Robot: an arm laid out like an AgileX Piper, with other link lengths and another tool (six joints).
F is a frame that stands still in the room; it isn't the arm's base.
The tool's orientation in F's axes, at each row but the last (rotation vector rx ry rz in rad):
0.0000 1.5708 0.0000
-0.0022 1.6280 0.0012
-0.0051 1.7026 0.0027
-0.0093 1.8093 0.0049
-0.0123 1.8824 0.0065
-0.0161 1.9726 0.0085
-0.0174 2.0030 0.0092
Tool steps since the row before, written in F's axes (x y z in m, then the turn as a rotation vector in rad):
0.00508 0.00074 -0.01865 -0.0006 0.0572 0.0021
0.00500 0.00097 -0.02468 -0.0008 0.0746 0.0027
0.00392 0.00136 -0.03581 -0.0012 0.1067 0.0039
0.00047 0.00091 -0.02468 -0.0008 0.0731 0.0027
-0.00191 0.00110 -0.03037 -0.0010 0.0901 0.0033
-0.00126 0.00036 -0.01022 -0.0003 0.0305 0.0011
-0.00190 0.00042 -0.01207 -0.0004 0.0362 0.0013
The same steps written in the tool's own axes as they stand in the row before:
0.01865 0.00074 0.00508 -0.0021 0.0572 -0.0006
0.02435 0.00097 0.00640 -0.0027 0.0746 -0.0008
0.03498 0.00138 0.00860 -0.0039 0.1067 -0.0012
0.02387 0.00095 0.00630 -0.0027 0.0731 -0.0008
0.02949 0.00117 0.00751 -0.0033 0.0901 -0.0010
0.00990 0.00039 0.00284 -0.0011 0.0305 -0.0003
0.01175 0.00047 0.00334 -0.0013 0.0362 -0.0004

